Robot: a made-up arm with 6 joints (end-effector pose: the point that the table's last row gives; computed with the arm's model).
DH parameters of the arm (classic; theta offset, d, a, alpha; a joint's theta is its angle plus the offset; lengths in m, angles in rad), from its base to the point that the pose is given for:
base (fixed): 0 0.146 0 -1.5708
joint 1: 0 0.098 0.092 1.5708
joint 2: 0 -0.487 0.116 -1.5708
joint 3: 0 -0.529 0.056 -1.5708
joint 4: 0 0.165 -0.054 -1.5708
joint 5: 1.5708 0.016 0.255 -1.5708
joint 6: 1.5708 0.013 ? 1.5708
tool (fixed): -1.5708 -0.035 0 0
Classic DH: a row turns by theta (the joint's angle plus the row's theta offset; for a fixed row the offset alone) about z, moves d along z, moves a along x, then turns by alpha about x.
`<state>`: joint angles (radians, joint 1 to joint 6).
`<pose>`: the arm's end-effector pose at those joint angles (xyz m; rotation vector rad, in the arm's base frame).
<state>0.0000 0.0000 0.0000 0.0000 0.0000 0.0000</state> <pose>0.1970 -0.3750 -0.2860 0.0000 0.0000 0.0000</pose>
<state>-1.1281 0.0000 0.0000 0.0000 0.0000 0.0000</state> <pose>0.4747 -0.3750 0.1390 0.0000 -1.1281 0.0000</pose>
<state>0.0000 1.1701 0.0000 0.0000 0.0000 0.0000</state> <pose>0.5685 0.0102 -0.2860 0.0000 0.0000 1.1701</pose>
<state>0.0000 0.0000 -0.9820 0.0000 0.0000 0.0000</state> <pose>0.1562 -0.3750 -0.3196 0.0000 -0.9820 0.0000</pose>
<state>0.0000 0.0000 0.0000 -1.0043 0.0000 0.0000</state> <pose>0.1808 -0.4575 -0.2860 0.0000 0.0000 1.0043</pose>
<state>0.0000 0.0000 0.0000 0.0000 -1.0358 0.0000</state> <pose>0.3926 -0.3750 -0.3827 0.0000 1.0358 0.0000</pose>
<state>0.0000 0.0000 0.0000 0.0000 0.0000 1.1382</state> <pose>0.1970 -0.4486 -0.3310 -1.1382 0.0000 0.0000</pose>
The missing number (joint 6, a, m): 0.072
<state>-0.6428 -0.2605 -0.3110 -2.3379 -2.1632 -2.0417</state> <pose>0.6078 -0.2748 -0.4483 -0.2400 0.3275 -0.5535</pose>
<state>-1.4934 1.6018 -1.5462 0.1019 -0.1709 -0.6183</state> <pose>0.4848 0.1279 0.6656 0.0968 -1.2633 2.5945</pose>
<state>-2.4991 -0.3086 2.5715 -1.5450 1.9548 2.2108</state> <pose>0.4278 -0.6055 0.2541 0.0631 -1.2260 -0.6813</pose>
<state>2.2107 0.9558 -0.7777 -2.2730 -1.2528 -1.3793</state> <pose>-0.7457 -0.0599 0.1719 1.0750 1.7700 2.1077</pose>
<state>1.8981 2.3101 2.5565 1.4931 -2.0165 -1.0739</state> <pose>-0.5397 0.4969 -0.4532 -1.5732 0.7850 -0.3052</pose>
